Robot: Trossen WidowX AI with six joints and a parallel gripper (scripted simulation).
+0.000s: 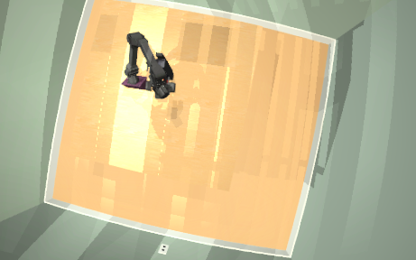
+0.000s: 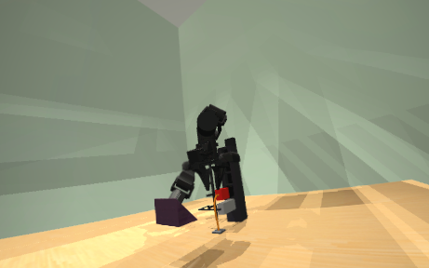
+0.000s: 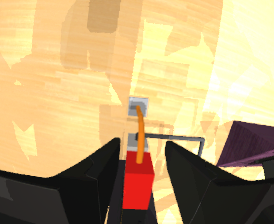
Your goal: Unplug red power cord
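The red plug is 70 mm to the left of my gripper tip, 10 mm below it and 10 mm behind it. The rest, counted from my gripper tip: grey block (60 mm to the left, 60 mm below, 10 mm behind).
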